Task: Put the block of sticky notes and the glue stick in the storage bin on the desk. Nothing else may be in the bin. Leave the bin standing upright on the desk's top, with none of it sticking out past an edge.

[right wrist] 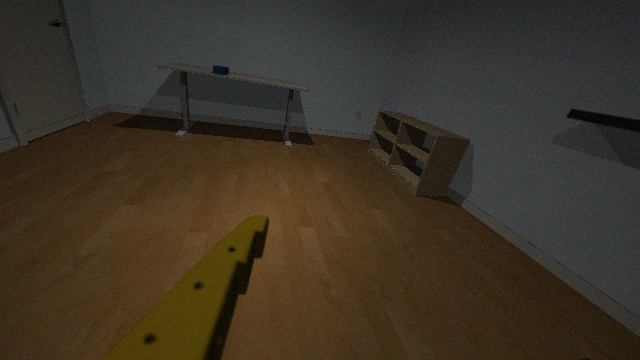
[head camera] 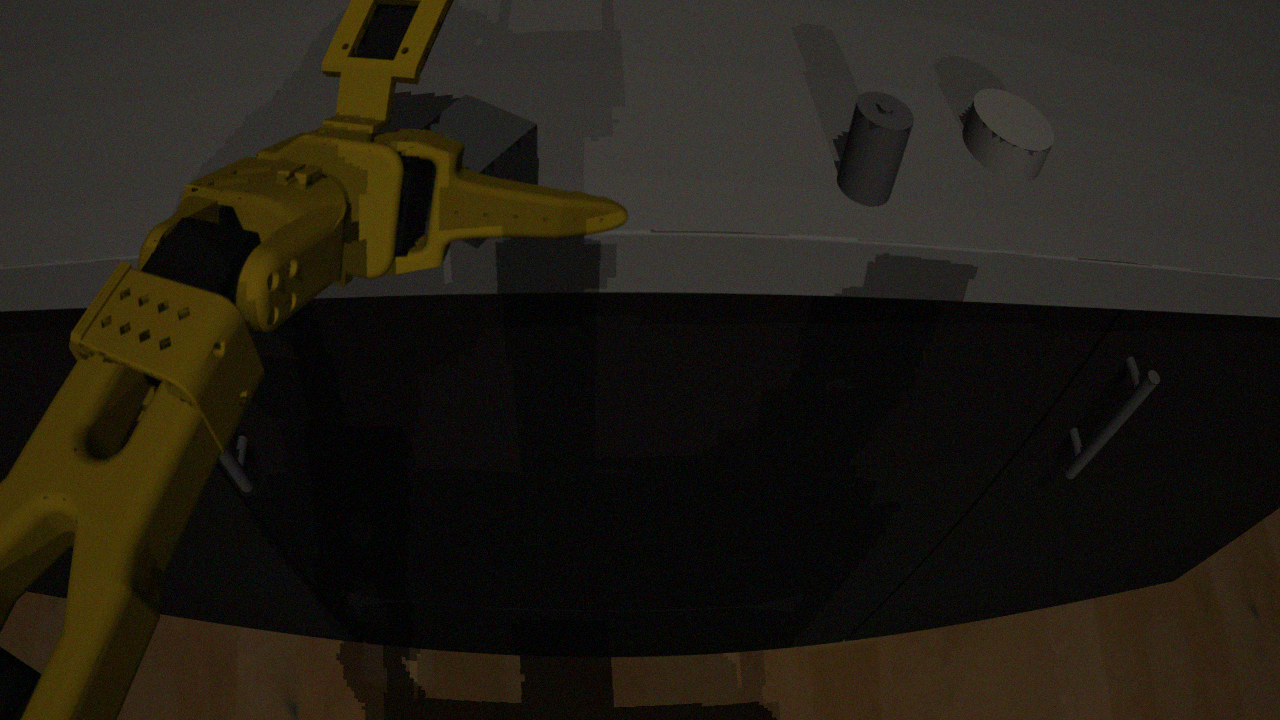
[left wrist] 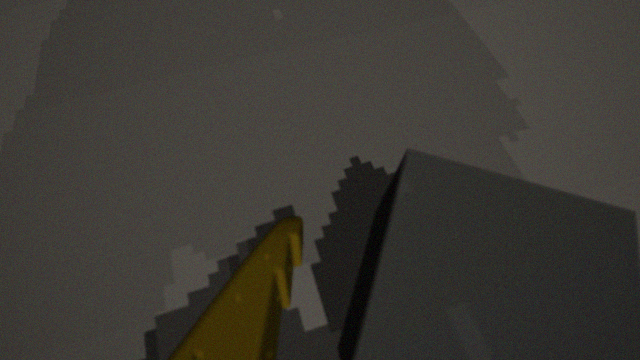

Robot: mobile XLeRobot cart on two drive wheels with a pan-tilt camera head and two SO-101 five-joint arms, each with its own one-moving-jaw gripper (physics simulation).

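Frame: origin at the left arm's base, x ahead, y left, z up, level; metres.
Where they show: left hand, its tool point: [head camera: 416,142] [left wrist: 301,234]; right hand, its tool point: [right wrist: 266,231].
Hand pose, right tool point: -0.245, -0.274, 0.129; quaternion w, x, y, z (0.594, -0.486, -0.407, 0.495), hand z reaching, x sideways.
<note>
After its pixels a point has its place, as x, y, z.
A dark grey block [head camera: 490,127] {0.302, -0.123, 0.174} [left wrist: 500,250] {0.304, -0.116, 0.174}, which looks like the sticky notes, stands near the front edge at the left of the head view. My left gripper [head camera: 604,214] [left wrist: 297,232] is open and empty. Its arm covers part of the block in the head view, and one notched jaw shows left of the block, apart from it, in the left wrist view. A grey upright cylinder [head camera: 872,156] {0.303, -0.279, 0.165}, perhaps the glue stick, stands right of the block. The storage bin does not show. My right gripper [right wrist: 261,222] is open, with one jaw showing over the floor.
A pale round disc [head camera: 1011,125] {0.351, -0.373, 0.159} lies right of the cylinder. The dark cabinet front [head camera: 626,429] {0.302, -0.187, -0.058} has a bar handle [head camera: 1114,425] {0.276, -0.521, -0.023}. In the right wrist view, a far desk [right wrist: 260,81] {-3.043, -0.306, -0.055} bears a blue box [right wrist: 220,70] {-3.052, -0.716, -0.014}, and a wooden shelf unit [right wrist: 442,167] {-1.967, 1.436, -0.461} stands at the wall.
</note>
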